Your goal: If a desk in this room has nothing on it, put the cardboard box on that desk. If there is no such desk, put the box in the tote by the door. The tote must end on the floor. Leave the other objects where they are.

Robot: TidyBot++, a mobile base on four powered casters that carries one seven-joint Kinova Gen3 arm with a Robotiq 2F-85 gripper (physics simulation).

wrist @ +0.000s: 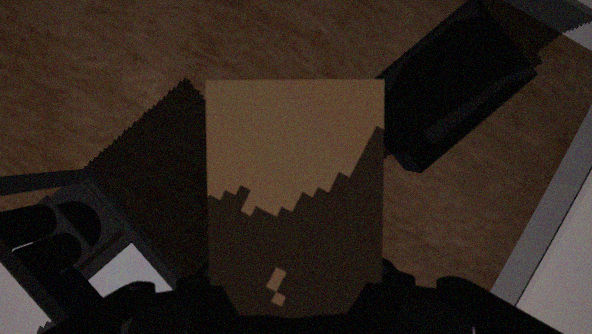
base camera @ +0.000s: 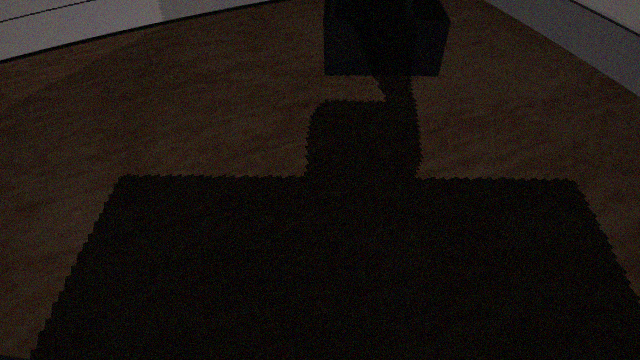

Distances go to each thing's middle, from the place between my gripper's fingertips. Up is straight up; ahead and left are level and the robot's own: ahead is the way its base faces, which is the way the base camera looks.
Scene:
I see my gripper 20 mm short of the brown cardboard box [wrist: 295, 168], 30 mm to the right of it and 20 mm below it. The rest, counted from my hand: dark rectangular tote [wrist: 455, 77] (350 mm ahead, 50 mm to the right, 540 mm below).

